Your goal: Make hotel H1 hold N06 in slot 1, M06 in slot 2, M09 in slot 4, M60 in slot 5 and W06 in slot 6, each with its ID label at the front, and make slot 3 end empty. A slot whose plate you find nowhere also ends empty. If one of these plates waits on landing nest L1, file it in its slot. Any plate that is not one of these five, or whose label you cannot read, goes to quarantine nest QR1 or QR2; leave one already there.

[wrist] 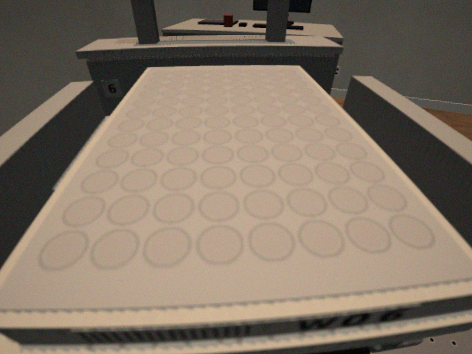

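The pale plate W06 (218,206) fills the middle of the wrist view, level, with its ID label (350,320) and barcode on the near edge. My gripper (227,100) is shut on it, with one dark finger along each long side. Beyond the plate's far end stands a dark hotel back panel with a slot label 6 (111,88) and a light top board (210,49). The plate is at about the height of that label. The plate hides any rails under it, and I cannot tell whether it touches them. Other slots and the landing and quarantine nests do not show.
Two grey uprights (145,21) (277,21) rise at the hotel's top board. Behind it is a light table (310,34) with a small red block (228,20), dark items and part of a dark screen (282,5). Wooden floor (445,122) shows at the right.
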